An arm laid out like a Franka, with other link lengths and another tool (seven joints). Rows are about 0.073 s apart.
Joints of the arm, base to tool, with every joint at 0 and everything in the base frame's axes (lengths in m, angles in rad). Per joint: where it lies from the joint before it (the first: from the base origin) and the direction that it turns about. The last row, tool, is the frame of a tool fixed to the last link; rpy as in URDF.
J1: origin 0.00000 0.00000 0.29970 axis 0 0 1
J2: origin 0.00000 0.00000 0.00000 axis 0 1 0
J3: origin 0.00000 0.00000 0.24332 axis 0 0 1
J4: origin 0.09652 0.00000 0.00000 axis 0 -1 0
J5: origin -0.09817 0.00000 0.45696 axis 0 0 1
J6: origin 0.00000 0.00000 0.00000 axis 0 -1 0
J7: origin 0.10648 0.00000 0.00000 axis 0 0 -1
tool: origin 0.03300 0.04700 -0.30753 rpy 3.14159 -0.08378 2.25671
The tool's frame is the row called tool.
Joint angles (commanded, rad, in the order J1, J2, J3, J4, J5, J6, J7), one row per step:
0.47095, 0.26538, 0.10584, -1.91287, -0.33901, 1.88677, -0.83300
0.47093, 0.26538, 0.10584, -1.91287, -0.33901, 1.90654, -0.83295
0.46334, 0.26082, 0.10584, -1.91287, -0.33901, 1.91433, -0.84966
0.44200, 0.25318, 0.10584, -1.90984, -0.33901, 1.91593, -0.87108
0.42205, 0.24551, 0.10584, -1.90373, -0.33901, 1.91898, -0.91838
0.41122, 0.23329, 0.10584, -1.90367, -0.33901, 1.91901, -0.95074
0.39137, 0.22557, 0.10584, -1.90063, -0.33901, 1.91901, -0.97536
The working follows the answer.
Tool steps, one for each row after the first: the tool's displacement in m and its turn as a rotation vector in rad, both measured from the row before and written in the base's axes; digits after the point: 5 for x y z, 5 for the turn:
0.00458, 0.00441, -0.00004, 0.01333, -0.01377, 0.00482
0.00473, -0.00230, 0.00305, 0.00793, -0.00338, 0.00987
0.00924, -0.01000, 0.00631, 0.00673, -0.00286, -0.00105
0.00947, -0.00967, 0.00822, 0.00969, 0.00227, 0.02489
0.00508, -0.00592, 0.00798, 0.00574, -0.00004, 0.01952
0.00776, -0.01047, 0.00650, 0.00494, -0.00136, 0.00321

Tool pose at each row, in the base's axes (x y z in m, rotation vector in rad; rounded; the steps above come from the unrounded poses):
0.50849, 0.29664, 0.00441, 0.92537, -2.67113, 0.54559
0.51307, 0.30105, 0.00437, 0.93528, -2.68865, 0.53777
0.51780, 0.29875, 0.00742, 0.95107, -2.69247, 0.53157
0.52704, 0.28875, 0.01373, 0.95131, -2.69882, 0.52438
0.53651, 0.27908, 0.02195, 0.98863, -2.69318, 0.51522
0.54159, 0.27316, 0.02994, 1.01739, -2.68906, 0.51152
0.54935, 0.26269, 0.03643, 1.02320, -2.69163, 0.50660

